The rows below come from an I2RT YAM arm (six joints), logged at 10 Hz.
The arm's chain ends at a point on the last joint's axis. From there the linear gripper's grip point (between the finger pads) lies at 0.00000 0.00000 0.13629 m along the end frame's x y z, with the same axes.
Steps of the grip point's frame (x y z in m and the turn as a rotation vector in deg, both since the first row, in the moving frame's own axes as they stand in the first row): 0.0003, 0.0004, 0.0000, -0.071, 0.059, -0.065; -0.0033, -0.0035, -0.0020, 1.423, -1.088, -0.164; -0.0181, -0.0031, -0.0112, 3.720, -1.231, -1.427; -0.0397, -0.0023, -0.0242, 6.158, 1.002, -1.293; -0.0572, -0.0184, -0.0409, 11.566, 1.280, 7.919
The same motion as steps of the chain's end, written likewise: 0.0002, 0.0002, 0.0000, -0.071, 0.059, -0.065; -0.0007, -0.0001, -0.0019, 1.423, -1.088, -0.164; -0.0151, 0.0057, -0.0109, 3.720, -1.231, -1.427; -0.0419, 0.0123, -0.0234, 6.158, 1.002, -1.293; -0.0621, 0.0086, -0.0381, 11.566, 1.280, 7.919
